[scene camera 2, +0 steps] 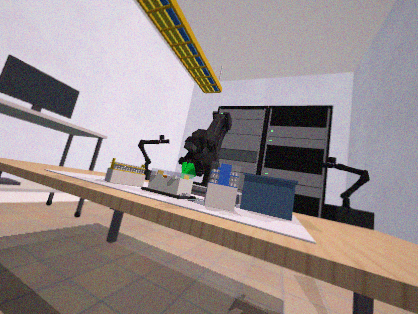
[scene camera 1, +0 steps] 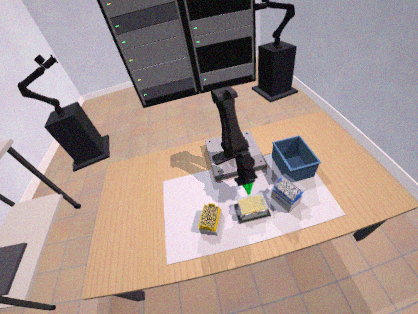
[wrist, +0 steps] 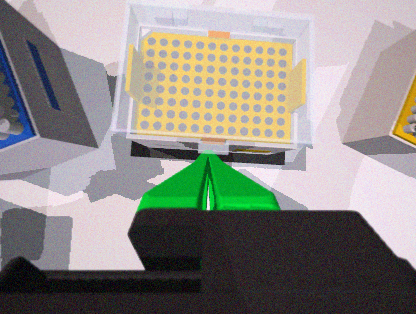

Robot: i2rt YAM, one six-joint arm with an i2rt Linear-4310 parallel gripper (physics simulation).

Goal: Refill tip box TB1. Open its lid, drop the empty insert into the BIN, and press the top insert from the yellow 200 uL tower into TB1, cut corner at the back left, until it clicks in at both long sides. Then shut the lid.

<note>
My gripper (wrist: 208, 157) grips a clear lid (wrist: 214, 79). Further things: a 200 uL tower (wrist: 375, 130).
</note>
